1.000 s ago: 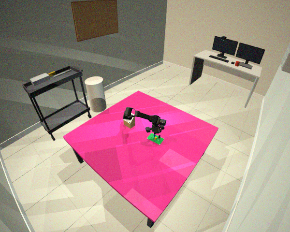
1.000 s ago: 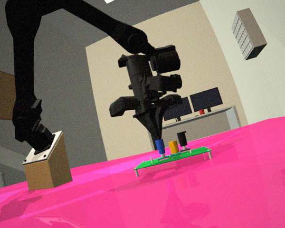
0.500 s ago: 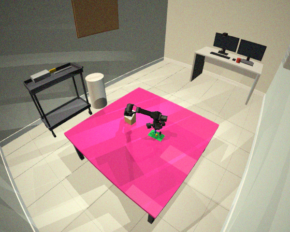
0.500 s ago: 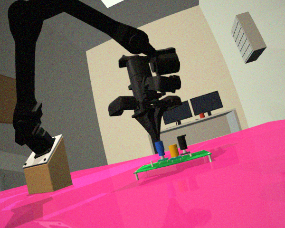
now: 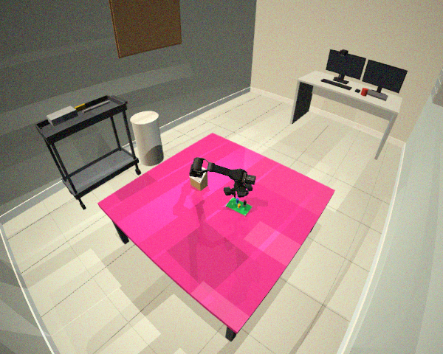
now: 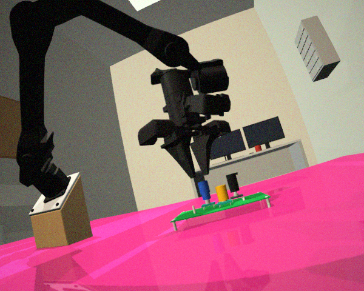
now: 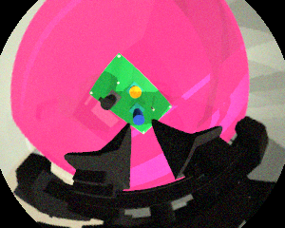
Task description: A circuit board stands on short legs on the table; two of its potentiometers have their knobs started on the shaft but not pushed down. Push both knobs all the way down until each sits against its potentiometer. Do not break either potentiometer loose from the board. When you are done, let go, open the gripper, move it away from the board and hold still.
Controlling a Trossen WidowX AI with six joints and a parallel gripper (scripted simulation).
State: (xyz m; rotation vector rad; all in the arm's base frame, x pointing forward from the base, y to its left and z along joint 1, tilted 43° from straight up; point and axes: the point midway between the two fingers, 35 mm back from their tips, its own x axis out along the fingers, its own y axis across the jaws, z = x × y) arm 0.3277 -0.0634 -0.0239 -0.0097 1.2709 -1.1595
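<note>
Now: the blue knob 30 mm below my gripper tip. Round my gripper tip: black knob 60 mm ahead, 20 mm below, 10 mm to the left.
</note>
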